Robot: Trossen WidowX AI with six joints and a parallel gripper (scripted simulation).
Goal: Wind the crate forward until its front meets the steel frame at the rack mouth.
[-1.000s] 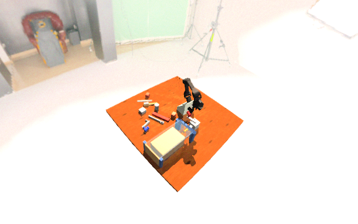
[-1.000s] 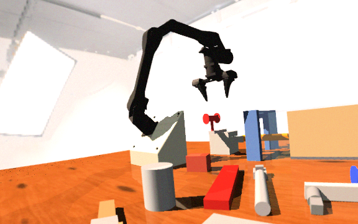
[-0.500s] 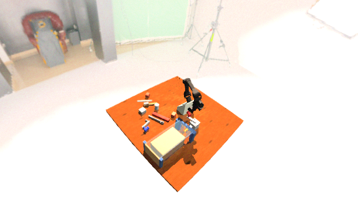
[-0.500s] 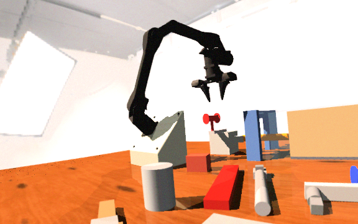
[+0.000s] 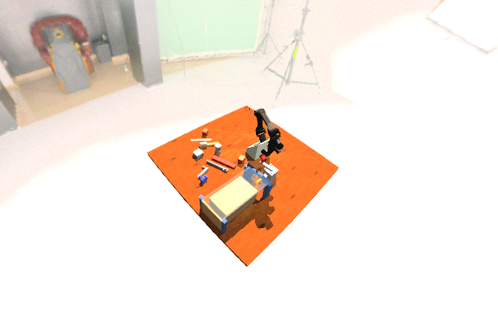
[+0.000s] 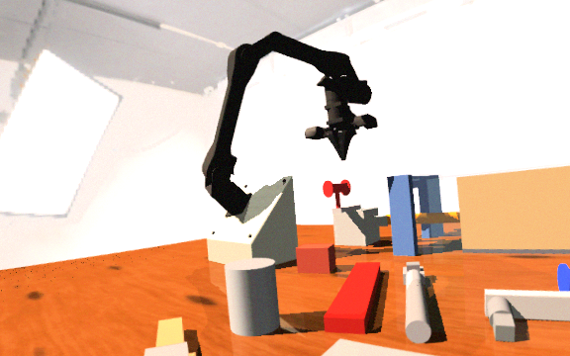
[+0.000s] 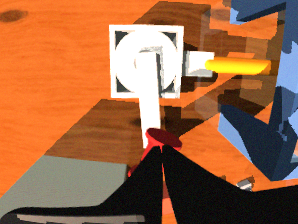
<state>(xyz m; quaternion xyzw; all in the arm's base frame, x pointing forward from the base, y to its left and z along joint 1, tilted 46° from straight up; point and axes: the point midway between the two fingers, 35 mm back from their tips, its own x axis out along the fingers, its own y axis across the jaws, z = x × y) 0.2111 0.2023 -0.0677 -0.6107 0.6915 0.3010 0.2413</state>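
The red knob is 50 mm to the right of my gripper tip and 80 mm below it. From my gripper tip the other things lie so: winch: 20 mm behind, 40 mm to the left, 190 mm below; frame: 160 mm ahead, 40 mm to the left, 110 mm below; clear-panelled cubby: 400 mm ahead, 30 mm to the left, 100 mm below.
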